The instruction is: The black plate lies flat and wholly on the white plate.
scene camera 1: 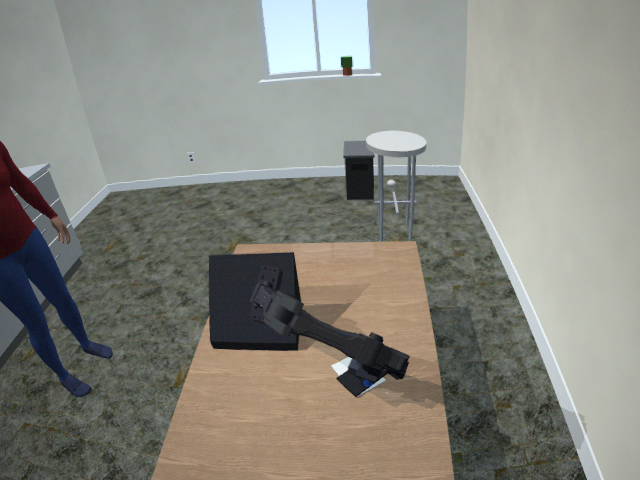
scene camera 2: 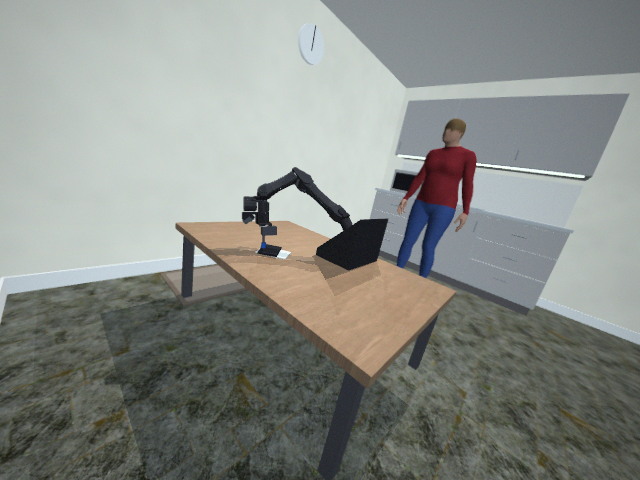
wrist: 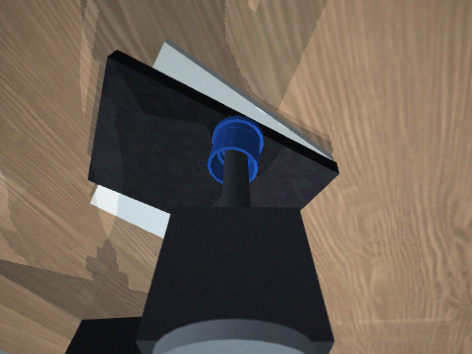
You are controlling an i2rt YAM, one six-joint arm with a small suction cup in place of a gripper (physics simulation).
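Where they show: hand at its tool point: [scene camera 1: 368, 383] [scene camera 2: 263, 249] [wrist: 236, 133]; arm's base at its link origin: [scene camera 2: 350, 232].
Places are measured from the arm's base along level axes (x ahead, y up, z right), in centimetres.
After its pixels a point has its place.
Note:
The black plate [scene camera 1: 352, 383] @[x 34.7, y -15.2, z 23.2 cm] [scene camera 2: 268, 251] @[x 40.0, y -15.2, z 16.4 cm] [wrist: 152, 145] @[x 40.3, y -15.2, z 17.1 cm] is a thin square slab that sits over the white plate [scene camera 1: 339, 367] @[x 29.0, y -16.3, z 16.3 cm] [scene camera 2: 284, 253] @[x 31.2, y -16.3, z 14.7 cm] [wrist: 198, 78] @[x 43.3, y -16.3, z 21.0 cm]. It is turned against the white plate, which shows past its far edge and near left corner. My suction cup [scene camera 1: 367, 383] [scene camera 2: 263, 244] [wrist: 235, 148] is blue and presses on the black plate's top, near its far edge. The arm reaches over from its black base box [scene camera 1: 232, 299] @[x -12.1, y -1.4, z 3.5 cm] [scene camera 2: 356, 242] @[x 7.4, y -1.7, z -11.9 cm]. The arm's wrist hides part of both plates in scene camera 1.
Both plates are on the wooden table [scene camera 1: 289, 423] @[x 17.6, y -16.9, z 40.9 cm] [scene camera 2: 335, 305] @[x 39.2, y -16.9, z -34.6 cm] [wrist: 381, 152] @[x 36.4, y -16.9, z 30.6 cm], towards its right edge. A person [scene camera 1: 20, 232] [scene camera 2: 439, 196] stands by grey drawers [scene camera 2: 506, 258] on the left. A round stool [scene camera 1: 395, 144] and a black bin [scene camera 1: 358, 170] stand beyond the table.

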